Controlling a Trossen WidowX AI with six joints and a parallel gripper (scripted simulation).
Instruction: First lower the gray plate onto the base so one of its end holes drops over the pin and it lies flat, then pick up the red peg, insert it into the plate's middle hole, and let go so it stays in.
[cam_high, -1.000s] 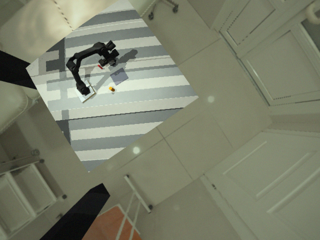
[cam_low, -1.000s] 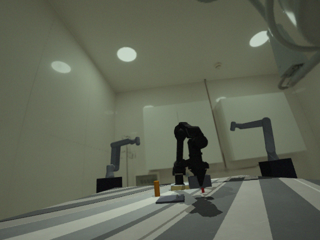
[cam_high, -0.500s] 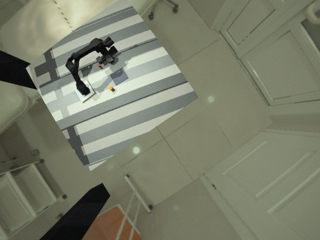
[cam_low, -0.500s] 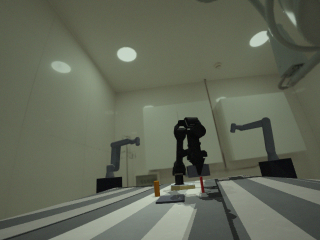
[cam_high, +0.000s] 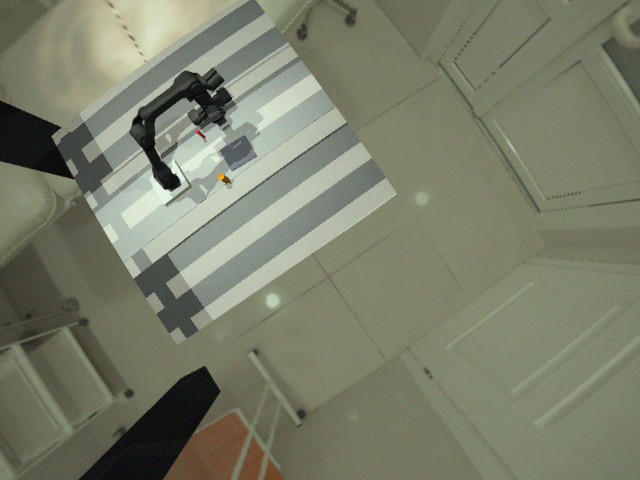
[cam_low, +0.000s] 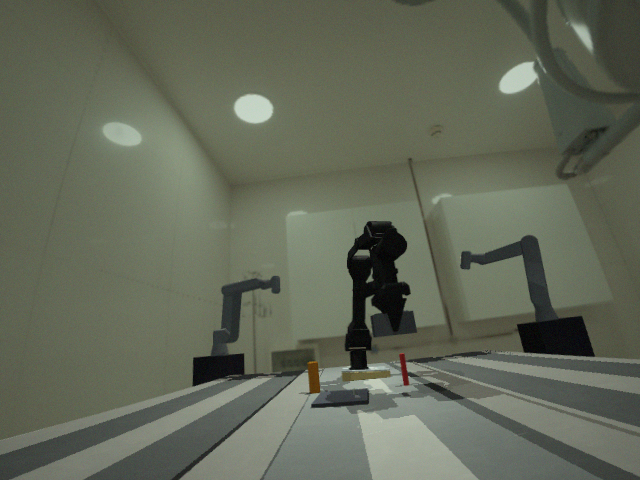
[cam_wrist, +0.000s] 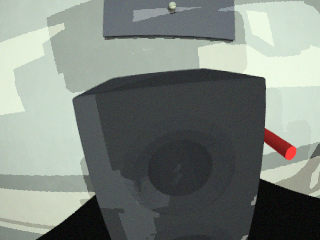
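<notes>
My gripper tip is now 1 cm past the base, 12 cm to the left of it and 13 cm above it. Round my gripper tip: gray plate 3 cm above; then orange cylinder 12 cm behind, 23 cm to the right, 10 cm below; then red peg 12 cm behind, 2 cm to the left, 10 cm below.
</notes>
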